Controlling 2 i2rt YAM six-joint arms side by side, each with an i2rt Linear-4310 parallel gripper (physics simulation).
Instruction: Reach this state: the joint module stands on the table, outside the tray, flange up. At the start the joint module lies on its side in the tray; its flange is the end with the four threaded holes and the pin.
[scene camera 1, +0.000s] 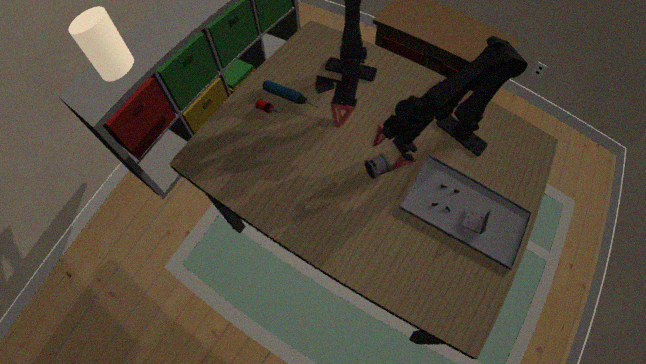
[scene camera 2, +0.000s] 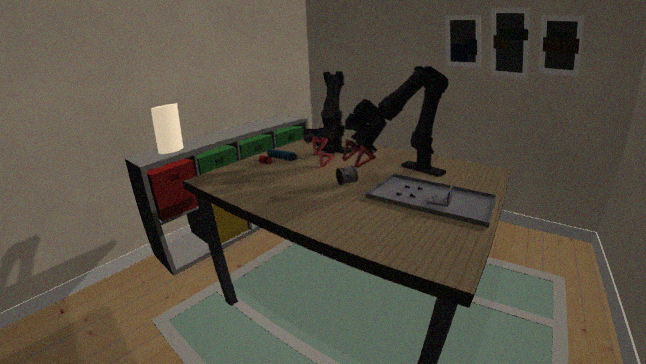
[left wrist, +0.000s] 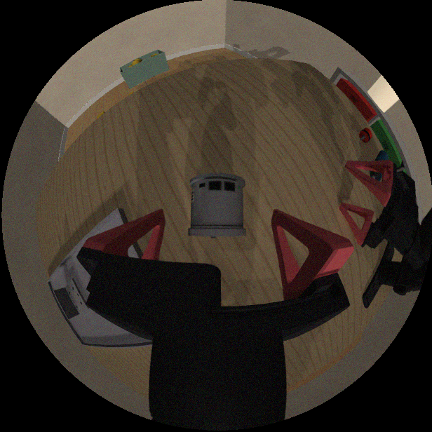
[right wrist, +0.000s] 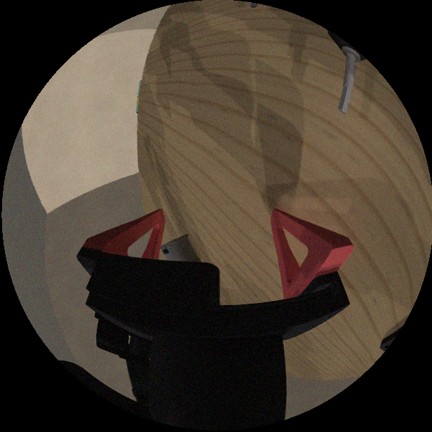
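Where they show: left gripper, between the fingertips: (scene camera 1: 382, 157) (scene camera 2: 349, 163); right gripper, between the fingertips: (scene camera 1: 339, 125) (scene camera 2: 319, 161); left arm's base, origin of its link: (scene camera 1: 461, 134) (scene camera 2: 423, 169); right arm's base, origin of its link: (scene camera 2: 335, 150).
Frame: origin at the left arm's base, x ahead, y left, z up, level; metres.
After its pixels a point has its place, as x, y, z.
The joint module (scene camera 1: 381, 164) @(0.334, -0.117, 0.058) (scene camera 2: 348, 174) @(0.348, -0.106, 0.044) (left wrist: 217, 207), a short grey cylinder, lies on its side on the table (scene camera 1: 300, 170) @(0.502, -0.307, 0.000) (scene camera 2: 310, 205) @(0.544, -0.078, 0.000), outside the tray (scene camera 1: 492, 245) @(0.270, 0.318, 0.004) (scene camera 2: 470, 207) @(0.213, 0.321, 0.004) (left wrist: 112, 320). Its dark open end faces the lower left in scene camera 1. In the left wrist view its other end, with a small pin at the rim, faces the gripper; the holes are hidden. Part of it shows in the right wrist view (right wrist: 181, 248). My left gripper (scene camera 1: 384, 155) @(0.322, -0.126, 0.073) (scene camera 2: 351, 162) @(0.322, -0.126, 0.073) (left wrist: 217, 215) is open and empty close by the module. My right gripper (scene camera 1: 342, 116) @(0.308, -0.320, 0.038) (scene camera 2: 320, 153) @(0.308, -0.320, 0.038) (right wrist: 217, 214) is open and empty, farther left.
The tray holds a bracket (scene camera 1: 475, 220) @(0.249, 0.222, 0.016) (scene camera 2: 440, 200) @(0.258, 0.227, 0.016) and several small dark screws. A blue screwdriver (scene camera 1: 284, 92) @(0.335, -0.567, 0.038) (scene camera 2: 282, 155) @(0.340, -0.555, 0.026) and a red-handled tool (scene camera 1: 264, 106) @(0.424, -0.575, 0.032) (scene camera 2: 265, 160) @(0.429, -0.564, 0.021) lie left of the right gripper in the scene views. A shelf with coloured boxes stands beyond the table's left edge.
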